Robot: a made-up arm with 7 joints. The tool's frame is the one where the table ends.
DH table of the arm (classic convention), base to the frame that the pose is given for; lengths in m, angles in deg. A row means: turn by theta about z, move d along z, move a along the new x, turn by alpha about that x. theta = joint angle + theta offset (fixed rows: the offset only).
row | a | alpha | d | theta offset
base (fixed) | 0 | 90 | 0.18 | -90
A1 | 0.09 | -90 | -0.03 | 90
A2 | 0.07 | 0 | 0 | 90
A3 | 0.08 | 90 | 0.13 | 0
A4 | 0.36 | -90 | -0.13 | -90
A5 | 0.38 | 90 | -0.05 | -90
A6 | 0.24 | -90 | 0.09 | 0
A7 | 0.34 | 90 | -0.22 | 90
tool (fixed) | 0 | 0 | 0 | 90
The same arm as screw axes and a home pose.
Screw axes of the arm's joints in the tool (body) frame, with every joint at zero. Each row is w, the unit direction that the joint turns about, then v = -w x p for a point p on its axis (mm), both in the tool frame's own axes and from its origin. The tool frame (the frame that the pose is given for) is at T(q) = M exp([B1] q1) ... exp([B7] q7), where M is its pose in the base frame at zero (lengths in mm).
B1: w -1 0 0 v 0 580 480
B2: w 0 1 0 v 490 0 120
B3: w 0 1 0 v 490 0 190
B4: w 0 0 1 v 610 -270 0
B5: w 1 0 0 v 0 -620 -250
B6: w 0 1 0 v 240 0 220
B7: w 1 0 0 v 0 0 -340
M =
1 0 0 -90
0 1 0 -480
0 0 1 760
0 0 0 1

